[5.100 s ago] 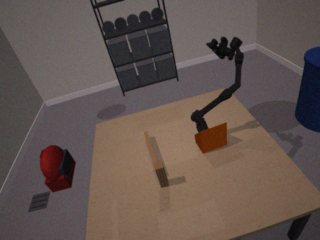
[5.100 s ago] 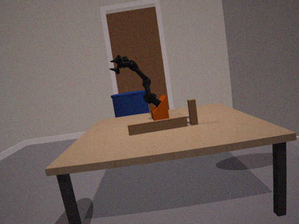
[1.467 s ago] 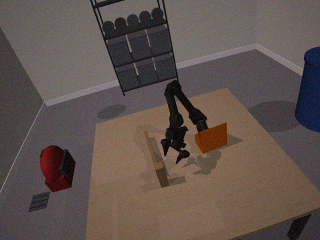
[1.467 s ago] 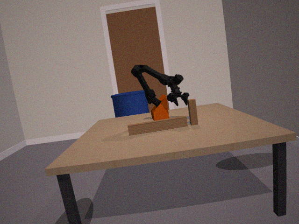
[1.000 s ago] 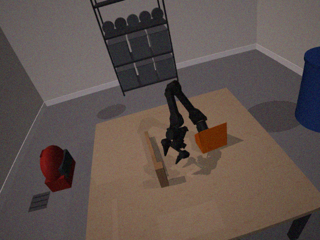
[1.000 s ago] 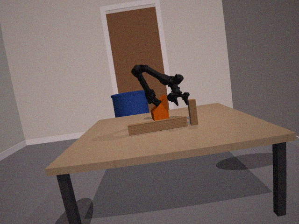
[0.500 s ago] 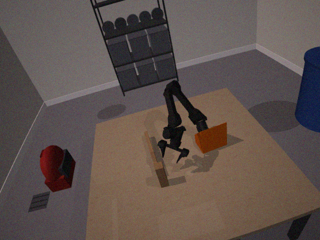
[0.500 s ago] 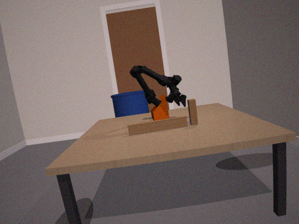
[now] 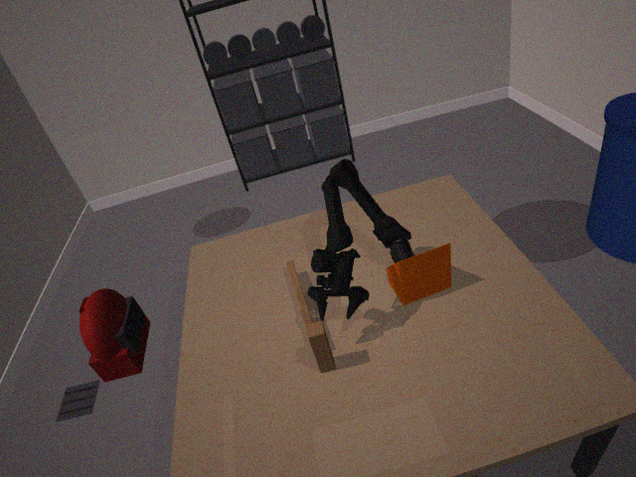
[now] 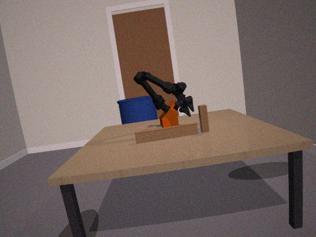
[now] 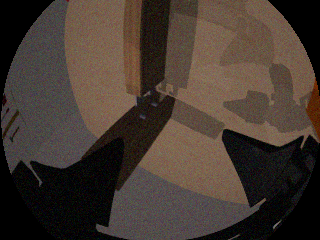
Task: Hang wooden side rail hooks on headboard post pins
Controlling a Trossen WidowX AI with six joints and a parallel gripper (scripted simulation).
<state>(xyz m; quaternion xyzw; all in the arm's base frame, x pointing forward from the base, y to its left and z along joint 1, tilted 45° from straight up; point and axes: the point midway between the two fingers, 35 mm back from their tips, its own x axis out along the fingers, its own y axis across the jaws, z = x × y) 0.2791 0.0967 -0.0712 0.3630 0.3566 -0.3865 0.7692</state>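
Now: gripper tip 7 cm short of the headboard post, 6 cm to the right of it and 4 cm above it.
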